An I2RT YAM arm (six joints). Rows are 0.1 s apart.
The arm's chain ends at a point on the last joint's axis. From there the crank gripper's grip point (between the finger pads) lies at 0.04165 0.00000 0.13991 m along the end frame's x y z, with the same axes.
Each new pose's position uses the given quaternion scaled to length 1; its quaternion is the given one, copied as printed.
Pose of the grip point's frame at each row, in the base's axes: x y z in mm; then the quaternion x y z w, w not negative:
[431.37 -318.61 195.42 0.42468 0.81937 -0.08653 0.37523]
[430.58 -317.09 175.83 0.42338 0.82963 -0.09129 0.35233]
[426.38 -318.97 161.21 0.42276 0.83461 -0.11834 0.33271]
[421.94 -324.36 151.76 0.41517 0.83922 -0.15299 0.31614]
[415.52 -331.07 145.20 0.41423 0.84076 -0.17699 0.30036]
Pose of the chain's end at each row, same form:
[370.52 -280.46 322.51 0.42468 0.81937 -0.08653 0.37523]
[375.98 -280.74 306.24 0.42338 0.82963 -0.09129 0.35233]
[380.22 -278.09 293.52 0.42276 0.83461 -0.11834 0.33271]
[384.44 -276.70 284.55 0.41517 0.83922 -0.15299 0.31614]
[385.21 -279.20 278.24 0.41423 0.84076 -0.17699 0.30036]

